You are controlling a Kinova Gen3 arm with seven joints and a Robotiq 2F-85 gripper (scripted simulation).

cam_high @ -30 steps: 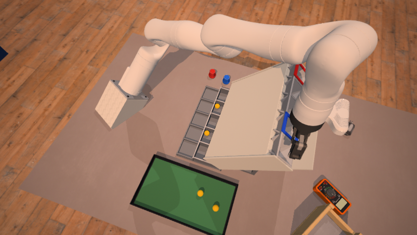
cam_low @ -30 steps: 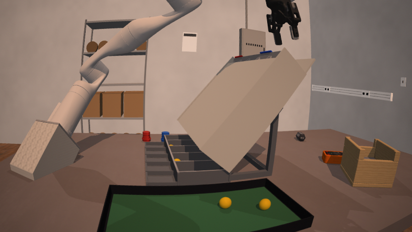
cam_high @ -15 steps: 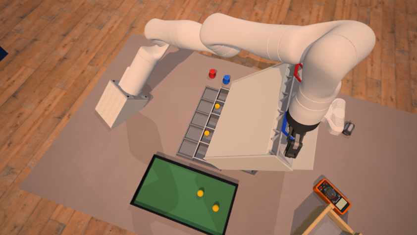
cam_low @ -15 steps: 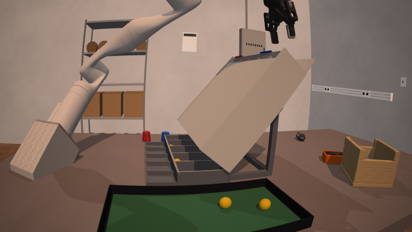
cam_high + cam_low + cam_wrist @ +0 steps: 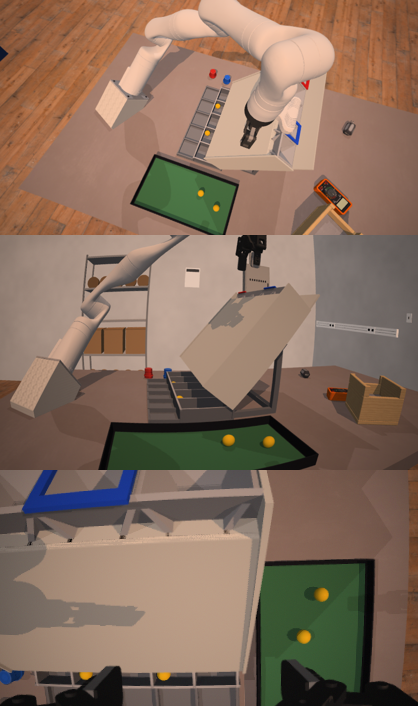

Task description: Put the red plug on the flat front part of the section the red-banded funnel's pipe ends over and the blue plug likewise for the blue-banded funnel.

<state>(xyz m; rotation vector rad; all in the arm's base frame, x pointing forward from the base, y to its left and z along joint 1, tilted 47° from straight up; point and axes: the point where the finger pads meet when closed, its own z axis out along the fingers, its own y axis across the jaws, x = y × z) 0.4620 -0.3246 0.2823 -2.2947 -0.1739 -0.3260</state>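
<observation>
The green marble tray is 38 cm below my hand, 20 cm to the right of it and 9 cm behind it. From my hand the other things lie so: wooden box 41 cm ahead, 33 cm below, 6 cm to the right; then beige cover 18 cm below, 15 cm to the left, 5 cm behind; then orange multimeter 40 cm ahead, 37 cm below, 11 cm to the left.
</observation>
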